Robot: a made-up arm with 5 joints. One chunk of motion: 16 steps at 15 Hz.
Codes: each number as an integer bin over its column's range. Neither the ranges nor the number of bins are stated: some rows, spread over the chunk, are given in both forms.
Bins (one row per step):
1: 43 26 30 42 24
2: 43 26 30 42 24
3: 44 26 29 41 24
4: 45 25 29 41 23
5: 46 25 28 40 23
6: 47 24 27 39 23
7: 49 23 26 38 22
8: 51 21 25 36 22
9: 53 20 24 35 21
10: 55 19 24 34 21
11: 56 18 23 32 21
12: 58 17 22 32 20
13: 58 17 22 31 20
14: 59 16 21 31 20
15: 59 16 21 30 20
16: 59 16 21 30 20
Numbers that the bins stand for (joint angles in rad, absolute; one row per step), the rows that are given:
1: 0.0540 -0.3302 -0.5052 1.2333 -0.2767
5: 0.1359 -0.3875 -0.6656 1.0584 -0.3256
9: 0.3270 -0.6740 -0.9862 0.6211 -0.4233
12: 0.4635 -0.8459 -1.1465 0.3587 -0.4722
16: 0.4908 -0.9032 -1.2267 0.1838 -0.4722
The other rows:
2: 0.0540 -0.3302 -0.5052 1.2333 -0.2767
3: 0.0813 -0.3302 -0.5854 1.1459 -0.2767
4: 0.1086 -0.3875 -0.5854 1.1459 -0.3256
6: 0.1632 -0.4448 -0.7457 0.9710 -0.3256
7: 0.2178 -0.5021 -0.8259 0.8835 -0.3744
8: 0.2724 -0.6167 -0.9060 0.7086 -0.3744
10: 0.3816 -0.7313 -0.9862 0.5337 -0.4233
11: 0.4089 -0.7886 -1.0663 0.3587 -0.4233
13: 0.4635 -0.8459 -1.1465 0.2713 -0.4722
14: 0.4908 -0.9032 -1.2267 0.2713 -0.4722
15: 0.4908 -0.9032 -1.2267 0.1838 -0.4722

